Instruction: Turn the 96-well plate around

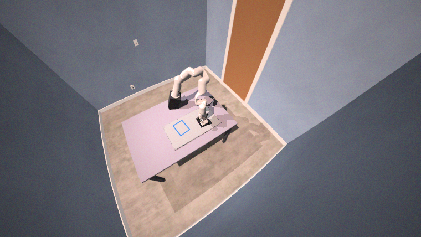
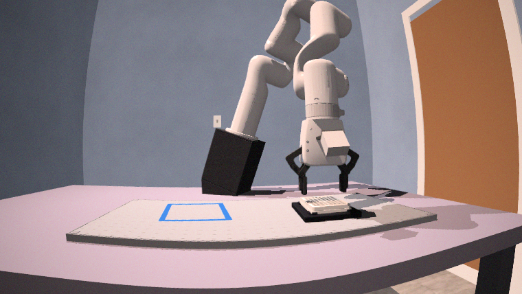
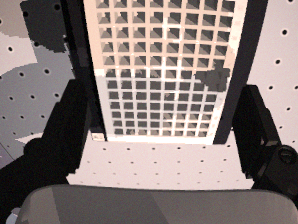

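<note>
Right now my hand is 30 mm above the white 96-well plate. From my hand the other things lie so: black plate nest N1: 50 mm below.
</note>
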